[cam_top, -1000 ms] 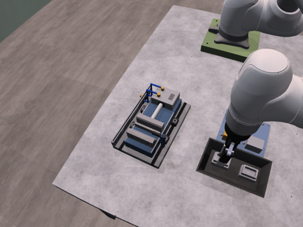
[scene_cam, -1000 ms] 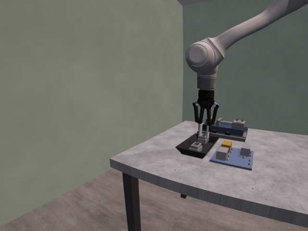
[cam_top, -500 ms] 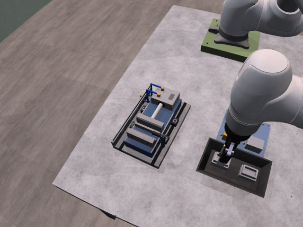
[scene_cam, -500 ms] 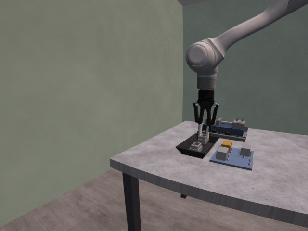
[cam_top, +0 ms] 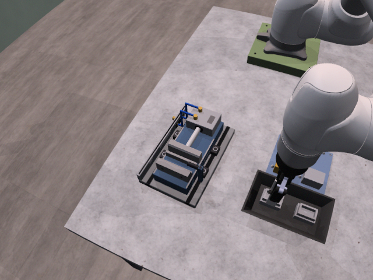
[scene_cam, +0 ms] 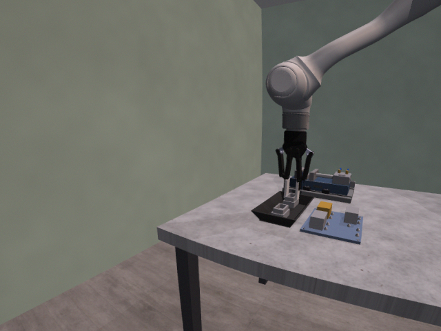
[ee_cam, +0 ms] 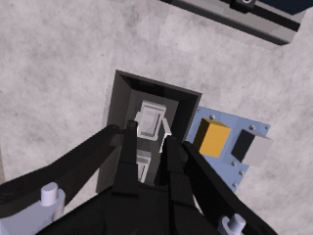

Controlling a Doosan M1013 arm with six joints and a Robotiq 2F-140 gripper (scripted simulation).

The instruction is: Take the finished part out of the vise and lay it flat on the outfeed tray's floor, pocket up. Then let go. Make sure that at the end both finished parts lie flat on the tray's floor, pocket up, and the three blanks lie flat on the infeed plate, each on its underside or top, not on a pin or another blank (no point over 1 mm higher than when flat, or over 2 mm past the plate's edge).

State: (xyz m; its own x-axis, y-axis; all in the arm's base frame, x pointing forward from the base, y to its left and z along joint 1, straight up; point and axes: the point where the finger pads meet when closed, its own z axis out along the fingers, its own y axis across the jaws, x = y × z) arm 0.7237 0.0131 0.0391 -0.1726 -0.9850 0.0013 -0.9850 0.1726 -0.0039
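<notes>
My hand is 120 mm past the yellow block, 30 mm to the right of it and 50 mm above it. Round my hand: blue fixture plate (150 mm behind, 80 mm to the left, 70 mm below).
</notes>
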